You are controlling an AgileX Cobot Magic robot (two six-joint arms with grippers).
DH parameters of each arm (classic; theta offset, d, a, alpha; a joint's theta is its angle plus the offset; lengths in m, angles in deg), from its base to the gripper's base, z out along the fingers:
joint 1: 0 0.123 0 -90
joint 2: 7.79 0 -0.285 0
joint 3: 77.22 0 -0.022 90
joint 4: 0 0.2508 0 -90
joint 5: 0 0 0.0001 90
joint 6: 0 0.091 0 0
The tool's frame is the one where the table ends.
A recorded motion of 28 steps. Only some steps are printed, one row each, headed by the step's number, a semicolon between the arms.
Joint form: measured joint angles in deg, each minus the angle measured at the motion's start. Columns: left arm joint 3, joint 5, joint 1, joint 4, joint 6, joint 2; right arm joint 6, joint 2, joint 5, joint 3, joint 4, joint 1.
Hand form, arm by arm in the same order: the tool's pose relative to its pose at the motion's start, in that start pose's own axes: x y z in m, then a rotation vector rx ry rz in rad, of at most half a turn. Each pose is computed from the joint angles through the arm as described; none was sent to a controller.
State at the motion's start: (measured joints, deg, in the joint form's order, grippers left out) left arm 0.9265 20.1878 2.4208 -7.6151 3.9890 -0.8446; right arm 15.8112 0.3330 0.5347 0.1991 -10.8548 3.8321
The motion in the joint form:
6: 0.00 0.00 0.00 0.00 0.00 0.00; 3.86 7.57 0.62 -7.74 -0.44 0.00
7: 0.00 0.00 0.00 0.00 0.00 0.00; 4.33 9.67 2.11 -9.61 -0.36 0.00
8: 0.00 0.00 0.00 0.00 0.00 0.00; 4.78 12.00 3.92 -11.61 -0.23 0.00
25: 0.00 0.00 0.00 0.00 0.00 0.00; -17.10 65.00 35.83 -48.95 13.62 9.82
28: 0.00 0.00 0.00 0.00 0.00 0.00; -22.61 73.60 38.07 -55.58 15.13 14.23
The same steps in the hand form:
6: 0.0000 0.0000 0.0000 0.0000 0.0000 0.0000; -0.0361 0.0030 0.0102 0.0031 0.0073 0.0597
7: 0.0000 0.0000 0.0000 0.0000 0.0000 0.0000; -0.0422 0.0030 0.0139 0.0117 0.0360 0.0693
8: 0.0000 0.0000 0.0000 0.0000 0.0000 0.0000; -0.0481 0.0030 0.0184 0.0224 0.0717 0.0793
25: 0.0000 0.0000 0.0000 0.0000 0.0000 0.0000; -0.0728 0.0485 0.1731 -0.1461 0.9132 -0.1194
28: 0.0000 0.0000 0.0000 0.0000 0.0000 0.0000; -0.0650 0.0754 0.2028 -0.2681 0.9811 -0.2177

